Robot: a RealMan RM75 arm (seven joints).
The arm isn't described. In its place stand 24 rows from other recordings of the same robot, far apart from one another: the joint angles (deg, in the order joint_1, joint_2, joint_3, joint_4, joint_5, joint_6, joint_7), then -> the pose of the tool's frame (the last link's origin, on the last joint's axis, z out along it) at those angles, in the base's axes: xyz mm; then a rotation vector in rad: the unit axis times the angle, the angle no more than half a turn.
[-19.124 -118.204 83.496 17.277 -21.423 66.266 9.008] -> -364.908 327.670 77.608 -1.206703 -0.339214 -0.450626
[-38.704 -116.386 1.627 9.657 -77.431 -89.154 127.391] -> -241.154 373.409 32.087 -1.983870 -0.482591 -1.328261
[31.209 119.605 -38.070 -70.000 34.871 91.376 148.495] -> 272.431 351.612 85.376 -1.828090 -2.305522 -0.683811
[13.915 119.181 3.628 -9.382 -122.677 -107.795 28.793] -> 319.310 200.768 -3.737 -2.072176 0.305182 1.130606
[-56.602 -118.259 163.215 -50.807 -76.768 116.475 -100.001] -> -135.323 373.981 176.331 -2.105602 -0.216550 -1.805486
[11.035 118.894 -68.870 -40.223 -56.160 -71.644 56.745] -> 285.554 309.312 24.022 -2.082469 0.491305 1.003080
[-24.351 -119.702 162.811 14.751 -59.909 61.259 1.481] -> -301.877 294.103 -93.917 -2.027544 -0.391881 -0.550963
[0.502 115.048 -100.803 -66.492 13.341 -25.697 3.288] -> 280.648 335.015 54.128 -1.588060 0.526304 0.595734
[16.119 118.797 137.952 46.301 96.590 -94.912 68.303] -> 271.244 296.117 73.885 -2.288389 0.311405 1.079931
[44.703 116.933 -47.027 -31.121 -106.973 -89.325 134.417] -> 170.671 376.580 -12.593 2.368784 -1.623258 -0.796857
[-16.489 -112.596 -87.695 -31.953 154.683 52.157 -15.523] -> -346.766 360.100 101.533 -1.251042 -0.616434 -0.821807
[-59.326 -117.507 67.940 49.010 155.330 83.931 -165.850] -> -134.778 425.018 -12.260 -2.332938 -1.335566 0.470817
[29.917 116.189 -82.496 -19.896 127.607 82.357 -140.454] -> 222.333 327.850 -36.350 -2.455077 0.069499 1.075182
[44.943 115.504 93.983 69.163 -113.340 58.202 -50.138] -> 46.942 410.130 -18.533 -2.716965 0.383503 0.379768
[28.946 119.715 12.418 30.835 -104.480 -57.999 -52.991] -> 233.372 303.536 -125.126 -1.977294 -0.258060 0.245660
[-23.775 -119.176 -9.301 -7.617 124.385 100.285 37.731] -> -251.510 255.211 -41.061 -1.699374 0.699644 -0.649014
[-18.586 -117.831 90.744 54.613 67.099 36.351 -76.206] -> -223.185 374.619 -27.304 -2.249526 -0.564719 -0.620861
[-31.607 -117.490 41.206 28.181 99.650 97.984 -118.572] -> -233.227 320.821 3.480 2.301729 1.542053 1.165000
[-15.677 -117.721 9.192 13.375 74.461 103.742 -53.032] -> -341.740 246.881 94.230 -1.464828 -0.476729 -1.359513
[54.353 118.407 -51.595 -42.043 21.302 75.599 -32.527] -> 201.187 426.128 -7.239 -2.367850 1.332946 -0.316102
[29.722 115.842 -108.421 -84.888 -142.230 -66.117 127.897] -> 131.273 327.417 -68.923 -2.784993 -0.124904 -0.427264
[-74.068 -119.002 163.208 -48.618 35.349 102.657 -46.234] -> -205.687 375.851 45.634 2.966312 -0.242547 -0.487391
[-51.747 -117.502 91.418 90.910 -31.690 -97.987 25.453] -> -33.600 349.468 -2.987 -2.686053 -0.313417 0.563754
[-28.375 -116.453 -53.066 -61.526 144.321 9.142 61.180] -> -125.464 366.167 -102.815 -2.128540 0.585070 -0.108541
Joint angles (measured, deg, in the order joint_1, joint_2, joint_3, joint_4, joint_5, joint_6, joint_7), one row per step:
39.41 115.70 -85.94 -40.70 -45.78 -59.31 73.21
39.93 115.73 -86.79 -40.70 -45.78 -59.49 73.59
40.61 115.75 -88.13 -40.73 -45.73 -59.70 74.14
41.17 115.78 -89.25 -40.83 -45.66 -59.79 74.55
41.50 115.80 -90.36 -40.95 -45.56 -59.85 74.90
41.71 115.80 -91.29 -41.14 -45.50 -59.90 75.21
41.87 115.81 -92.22 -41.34 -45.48 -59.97 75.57
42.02 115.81 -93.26 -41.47 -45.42 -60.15 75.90
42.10 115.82 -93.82 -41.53 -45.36 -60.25 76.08
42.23 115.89 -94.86 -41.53 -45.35 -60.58 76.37
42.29 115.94 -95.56 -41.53 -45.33 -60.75 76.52
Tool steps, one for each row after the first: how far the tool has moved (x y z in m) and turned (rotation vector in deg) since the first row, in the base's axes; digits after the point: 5 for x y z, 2 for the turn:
-0.00470 -0.00143 -0.00358 -0.95 -0.23 0.85
-0.01093 -0.00383 -0.00887 -2.36 -0.62 2.02
-0.01626 -0.00588 -0.01315 -3.44 -0.96 2.99
-0.01989 -0.00825 -0.01722 -4.44 -1.32 3.73
-0.02273 -0.01043 -0.02040 -5.25 -1.62 4.36
-0.02522 -0.01285 -0.02368 -6.12 -1.93 4.95
-0.02740 -0.01576 -0.02735 -7.11 -2.27 5.60
-0.02856 -0.01737 -0.02934 -7.65 -2.42 5.94
-0.03022 -0.02090 -0.03364 -8.78 -2.77 6.61
-0.03107 -0.02324 -0.03651 -9.48 -3.02 7.01

